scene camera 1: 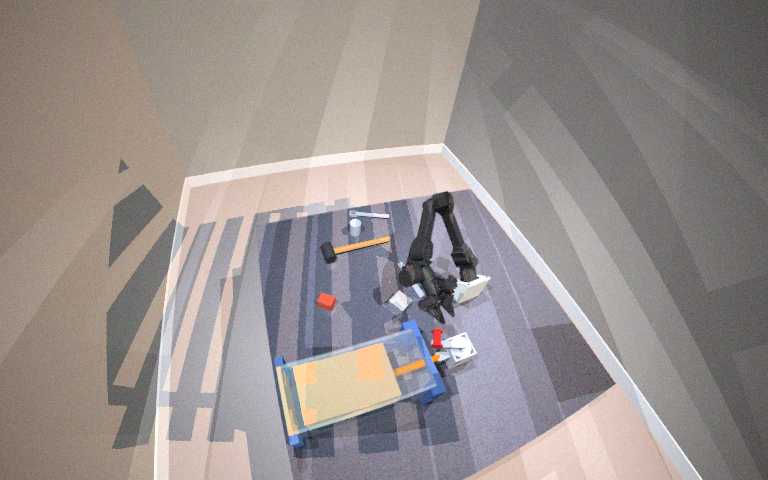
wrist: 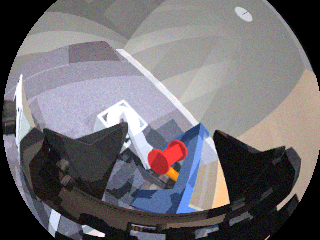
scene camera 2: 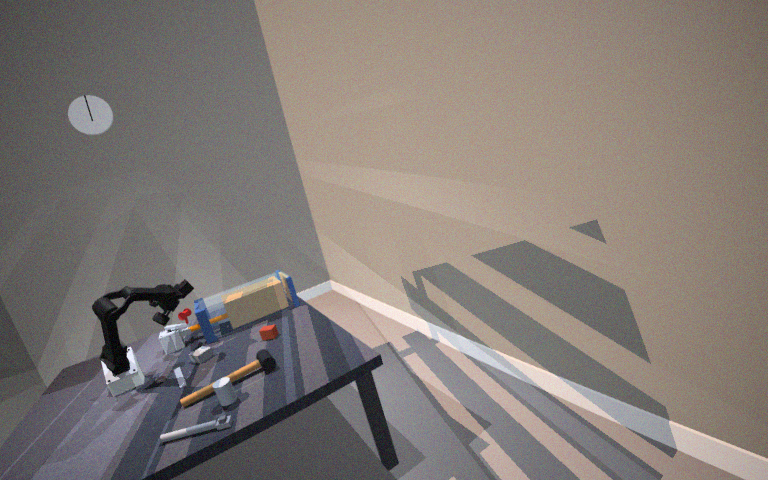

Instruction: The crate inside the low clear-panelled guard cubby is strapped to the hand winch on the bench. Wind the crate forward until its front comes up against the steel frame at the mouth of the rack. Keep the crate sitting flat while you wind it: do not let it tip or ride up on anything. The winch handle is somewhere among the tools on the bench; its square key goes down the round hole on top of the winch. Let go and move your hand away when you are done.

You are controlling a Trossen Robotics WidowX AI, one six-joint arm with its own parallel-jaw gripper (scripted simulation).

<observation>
The pictures show: the gripper, a hammer, a winch handle, a winch, a clear-panelled cubby and a blue frame.
The gripper shows as well in the wrist view.
</observation>
